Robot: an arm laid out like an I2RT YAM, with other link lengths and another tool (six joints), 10 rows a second.
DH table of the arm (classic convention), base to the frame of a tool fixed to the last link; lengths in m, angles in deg. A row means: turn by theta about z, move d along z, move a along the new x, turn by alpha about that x. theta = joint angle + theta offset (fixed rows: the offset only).
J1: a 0.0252; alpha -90; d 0.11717; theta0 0
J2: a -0.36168; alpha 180; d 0; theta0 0
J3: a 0.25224; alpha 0; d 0; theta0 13.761
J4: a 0.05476; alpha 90; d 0.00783; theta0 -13.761
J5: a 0; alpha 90; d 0.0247; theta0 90
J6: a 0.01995; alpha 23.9; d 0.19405; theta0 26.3
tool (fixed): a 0; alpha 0; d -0.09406; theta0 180
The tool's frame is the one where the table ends.
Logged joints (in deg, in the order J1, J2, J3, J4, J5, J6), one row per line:
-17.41, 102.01, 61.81, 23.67, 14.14, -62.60
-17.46, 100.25, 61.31, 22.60, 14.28, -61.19
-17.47, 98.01, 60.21, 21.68, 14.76, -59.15
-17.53, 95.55, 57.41, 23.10, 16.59, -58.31
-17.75, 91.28, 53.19, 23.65, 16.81, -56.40
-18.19, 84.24, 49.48, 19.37, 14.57, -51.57
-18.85, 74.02, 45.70, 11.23, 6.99, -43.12
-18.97, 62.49, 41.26, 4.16, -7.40, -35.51
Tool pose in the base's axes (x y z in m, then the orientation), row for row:
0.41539, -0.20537, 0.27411, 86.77, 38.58, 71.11
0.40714, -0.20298, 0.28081, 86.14, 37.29, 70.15
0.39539, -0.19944, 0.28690, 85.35, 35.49, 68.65
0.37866, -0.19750, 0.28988, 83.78, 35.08, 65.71
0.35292, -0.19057, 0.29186, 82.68, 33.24, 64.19
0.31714, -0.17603, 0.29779, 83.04, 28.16, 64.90
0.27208, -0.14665, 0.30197, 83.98, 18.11, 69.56
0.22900, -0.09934, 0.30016, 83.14, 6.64, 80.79
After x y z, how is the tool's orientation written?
As angles about the fixed x, y, z axes (roll, pitch, yaw), in degrees.
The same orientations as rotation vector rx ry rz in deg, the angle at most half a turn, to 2 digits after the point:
49.69, 73.33, 27.45
50.62, 72.08, 28.05
52.03, 70.22, 28.68
52.61, 67.99, 27.52
53.67, 65.89, 28.25
56.79, 63.66, 32.37
61.63, 61.24, 43.02
63.44, 61.56, 60.56

